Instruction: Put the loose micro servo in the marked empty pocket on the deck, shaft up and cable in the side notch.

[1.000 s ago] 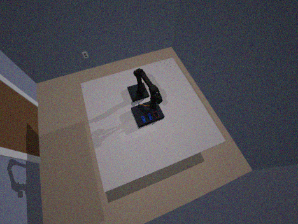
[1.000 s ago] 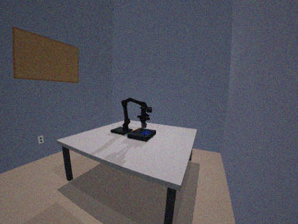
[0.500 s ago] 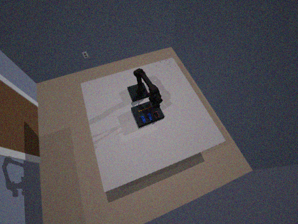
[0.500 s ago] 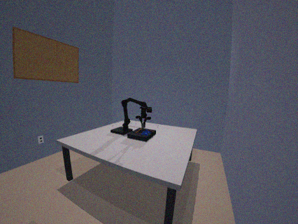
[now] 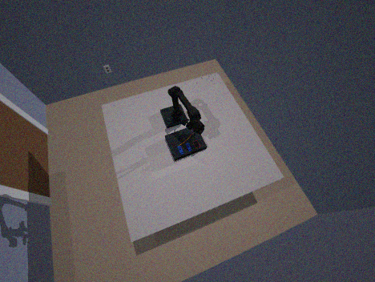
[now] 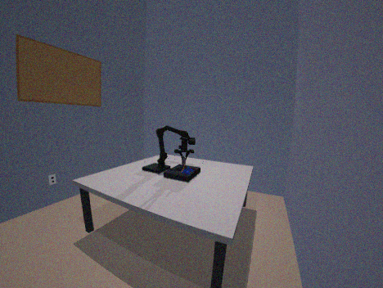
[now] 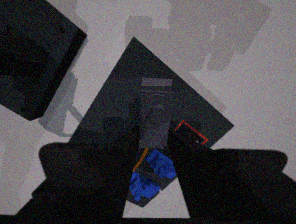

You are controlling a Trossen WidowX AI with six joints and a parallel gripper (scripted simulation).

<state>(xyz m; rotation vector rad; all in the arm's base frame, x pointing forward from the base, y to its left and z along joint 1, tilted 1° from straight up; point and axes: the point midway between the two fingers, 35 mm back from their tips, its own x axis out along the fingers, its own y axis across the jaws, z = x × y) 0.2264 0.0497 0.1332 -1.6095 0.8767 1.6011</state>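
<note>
The dark robot deck is 100 mm below my gripper tip, 70 mm to the right of it and 10 mm behind it.
</note>
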